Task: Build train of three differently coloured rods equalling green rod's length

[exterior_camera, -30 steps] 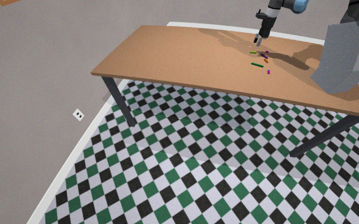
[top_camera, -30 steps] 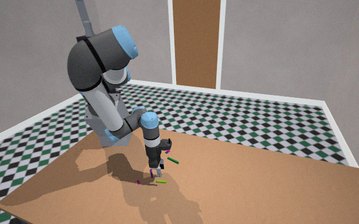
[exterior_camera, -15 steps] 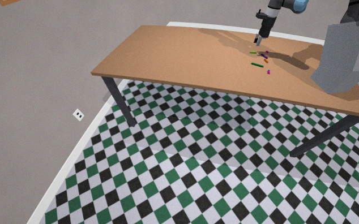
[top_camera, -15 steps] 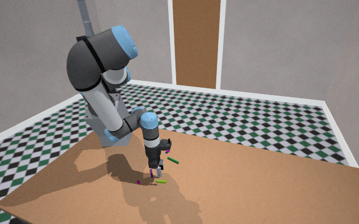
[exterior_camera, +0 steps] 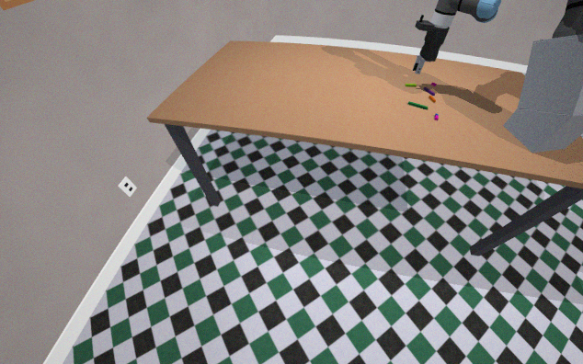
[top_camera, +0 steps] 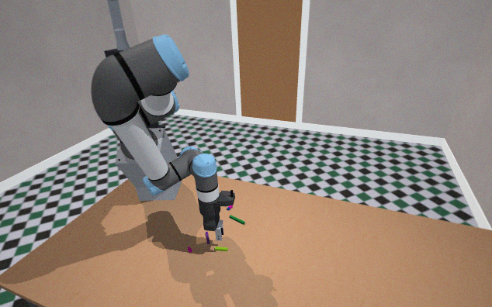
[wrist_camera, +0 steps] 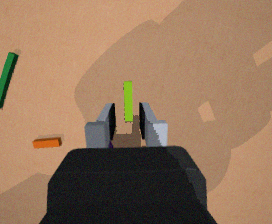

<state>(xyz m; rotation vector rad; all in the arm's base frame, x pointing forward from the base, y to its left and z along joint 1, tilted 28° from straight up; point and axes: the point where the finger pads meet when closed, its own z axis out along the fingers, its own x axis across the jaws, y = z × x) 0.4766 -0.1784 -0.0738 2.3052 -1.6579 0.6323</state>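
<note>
Right now the lime rod is 80 mm below my hand. The rest, counted from my hand: purple rod: 80 mm behind, 30 mm to the left, 80 mm below; green rod: 10 mm behind, 170 mm to the left, 80 mm below; orange rod: 80 mm behind, 100 mm to the left, 80 mm below.
</note>
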